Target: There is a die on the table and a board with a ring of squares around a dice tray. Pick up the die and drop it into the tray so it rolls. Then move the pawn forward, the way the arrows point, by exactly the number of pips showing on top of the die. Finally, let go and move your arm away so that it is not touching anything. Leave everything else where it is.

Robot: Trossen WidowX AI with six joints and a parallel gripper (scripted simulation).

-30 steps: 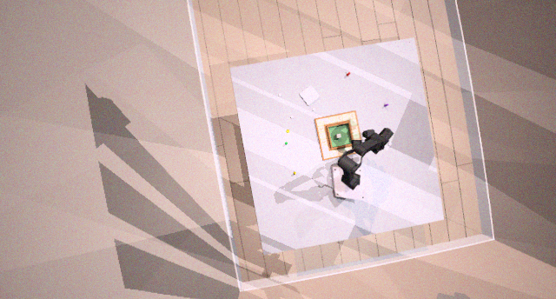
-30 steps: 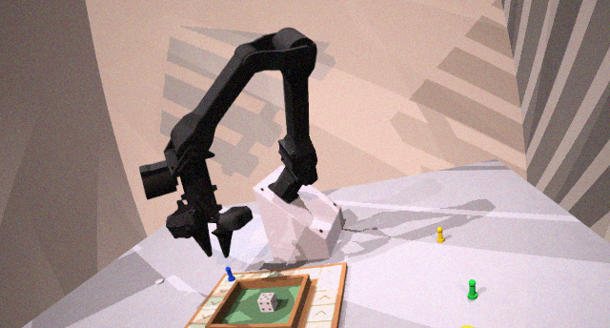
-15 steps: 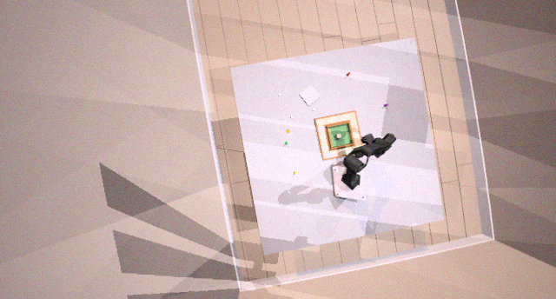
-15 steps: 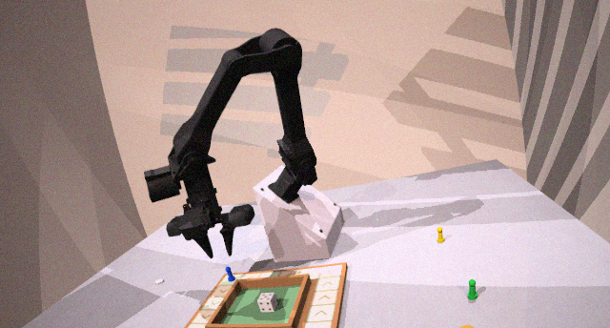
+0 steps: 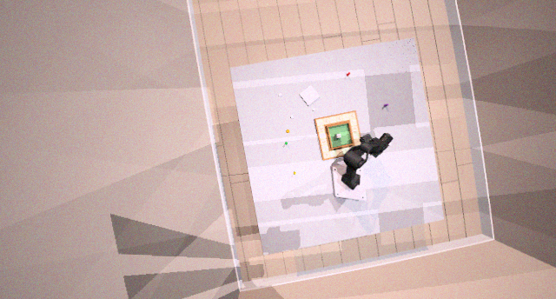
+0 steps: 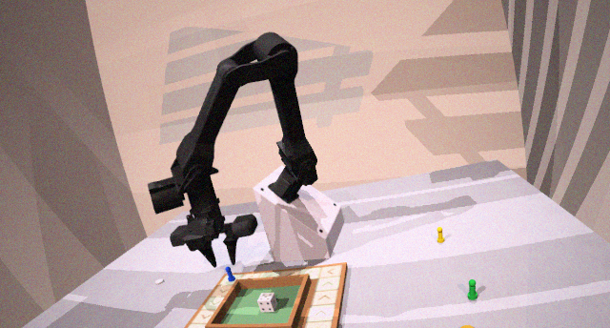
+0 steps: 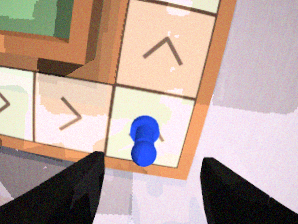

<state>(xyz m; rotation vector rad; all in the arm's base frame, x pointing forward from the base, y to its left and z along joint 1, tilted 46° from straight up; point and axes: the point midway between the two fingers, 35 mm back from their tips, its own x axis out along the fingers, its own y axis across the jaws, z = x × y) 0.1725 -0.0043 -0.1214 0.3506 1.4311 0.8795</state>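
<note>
Now: gripper tip 2 cm above the blue pawn. The rest, counted from my gripper tip: purple pawn 29 cm ahead, 19 cm to the right, 4 cm below; then white die 8 cm ahead, 15 cm to the left, 2 cm below; then yellow pawn 16 cm behind, 44 cm to the left, 4 cm below.
</note>
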